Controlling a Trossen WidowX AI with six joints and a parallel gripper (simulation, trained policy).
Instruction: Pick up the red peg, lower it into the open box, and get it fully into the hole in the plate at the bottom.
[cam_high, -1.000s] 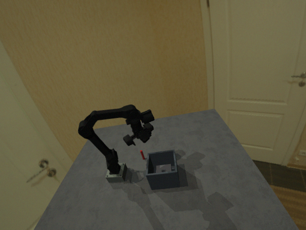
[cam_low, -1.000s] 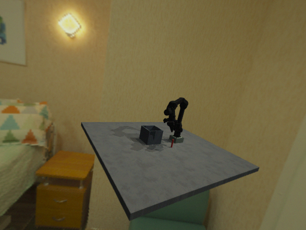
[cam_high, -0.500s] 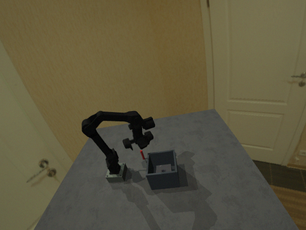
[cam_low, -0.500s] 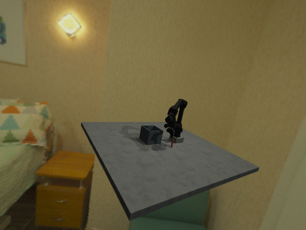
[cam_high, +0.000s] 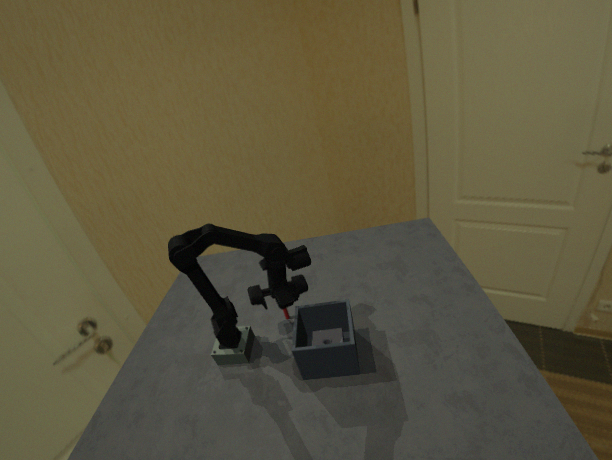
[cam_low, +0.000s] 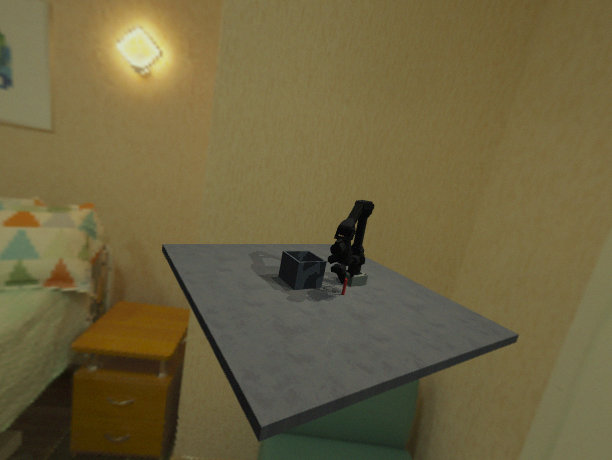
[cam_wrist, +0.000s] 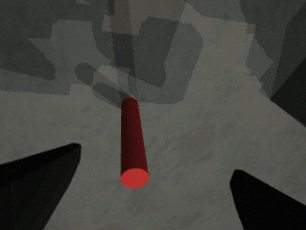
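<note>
My gripper tip is 1 cm short of the red peg, 1 cm to the right of it and 3 cm above it. Also, from my gripper tip: plate 16 cm ahead, 17 cm to the right, 2 cm below.
</note>
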